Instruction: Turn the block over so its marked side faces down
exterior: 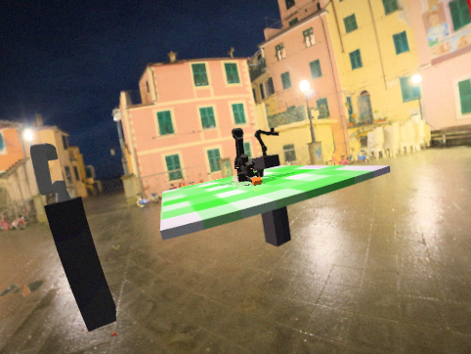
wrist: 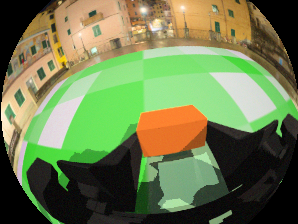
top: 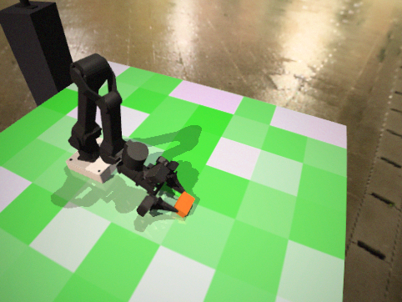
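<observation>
Right now my gripper tip is 10 mm above the block.
</observation>
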